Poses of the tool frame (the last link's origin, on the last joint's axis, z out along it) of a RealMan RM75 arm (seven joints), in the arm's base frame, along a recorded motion.
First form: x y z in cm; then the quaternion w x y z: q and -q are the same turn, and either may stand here.
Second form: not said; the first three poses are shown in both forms.
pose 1, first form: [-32.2, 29.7, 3.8, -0.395, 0.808, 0.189, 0.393]
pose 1, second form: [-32.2, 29.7, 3.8, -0.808, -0.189, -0.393, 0.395]
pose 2, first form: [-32.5, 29.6, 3.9, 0.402, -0.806, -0.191, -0.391]
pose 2, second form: [-32.5, 29.6, 3.9, -0.806, -0.191, -0.391, 0.402]
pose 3, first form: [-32.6, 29.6, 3.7, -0.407, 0.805, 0.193, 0.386]
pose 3, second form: [-32.6, 29.6, 3.7, -0.805, -0.193, -0.386, 0.407]
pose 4, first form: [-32.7, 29.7, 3.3, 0.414, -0.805, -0.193, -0.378]
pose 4, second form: [-32.7, 29.7, 3.3, -0.805, -0.193, -0.378, 0.414]
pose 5, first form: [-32.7, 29.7, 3.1, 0.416, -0.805, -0.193, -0.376]
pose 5, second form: [-32.7, 29.7, 3.1, -0.805, -0.193, -0.376, 0.416]
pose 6, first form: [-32.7, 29.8, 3.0, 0.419, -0.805, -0.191, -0.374]
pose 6, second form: [-32.7, 29.8, 3.0, -0.805, -0.191, -0.374, 0.419]
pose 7, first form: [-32.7, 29.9, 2.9, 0.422, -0.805, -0.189, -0.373]
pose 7, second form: [-32.7, 29.9, 2.9, -0.805, -0.189, -0.373, 0.422]
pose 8, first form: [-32.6, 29.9, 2.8, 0.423, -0.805, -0.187, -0.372]
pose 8, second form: [-32.6, 29.9, 2.8, -0.805, -0.187, -0.372, 0.423]
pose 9, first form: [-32.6, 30.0, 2.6, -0.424, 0.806, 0.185, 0.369]
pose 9, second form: [-32.6, 30.0, 2.6, -0.806, -0.185, -0.369, 0.424]
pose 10, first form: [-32.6, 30.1, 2.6, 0.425, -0.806, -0.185, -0.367]
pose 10, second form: [-32.6, 30.1, 2.6, -0.806, -0.185, -0.367, 0.425]
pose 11, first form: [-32.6, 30.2, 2.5, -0.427, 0.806, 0.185, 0.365]
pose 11, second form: [-32.6, 30.2, 2.5, -0.806, -0.185, -0.365, 0.427]
